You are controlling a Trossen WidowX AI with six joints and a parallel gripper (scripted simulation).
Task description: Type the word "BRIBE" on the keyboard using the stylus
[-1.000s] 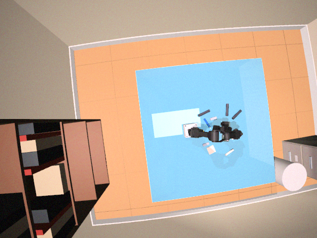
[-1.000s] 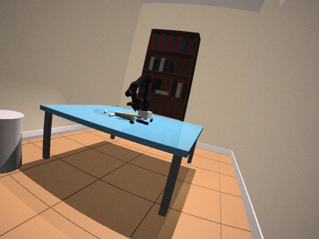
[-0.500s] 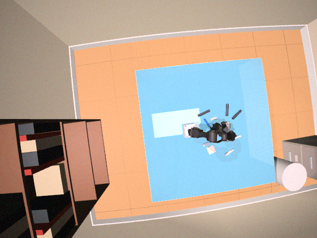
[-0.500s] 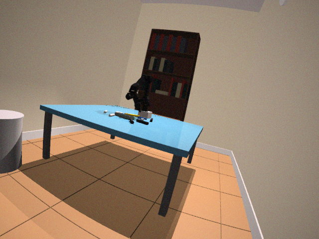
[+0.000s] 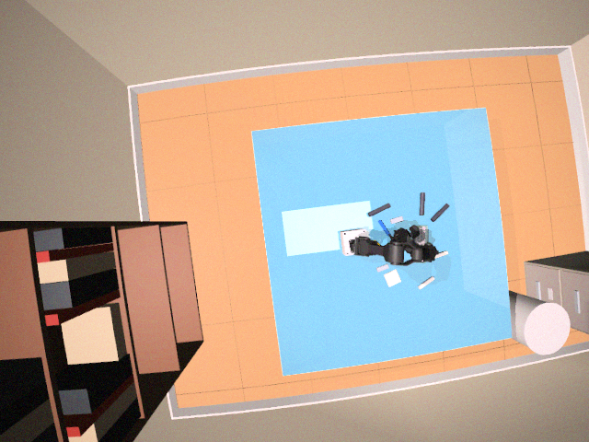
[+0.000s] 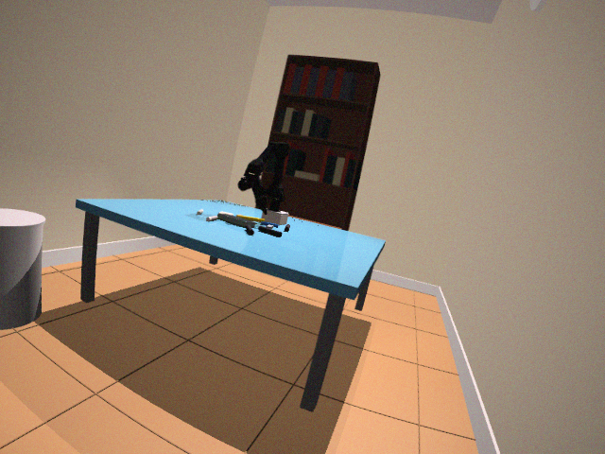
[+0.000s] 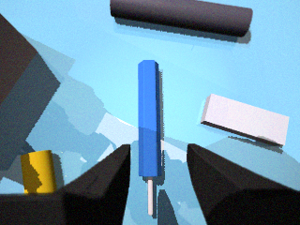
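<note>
My gripper tip is 5 cm above the blue stylus. Also, from my gripper tip: stylus tip: 1 cm ahead, 3 cm to the right, 5 cm below; then yellow pencil: 3 cm behind, 10 cm to the right, 5 cm below; then white block: 2 cm behind, 24 cm to the right, 5 cm below.
</note>
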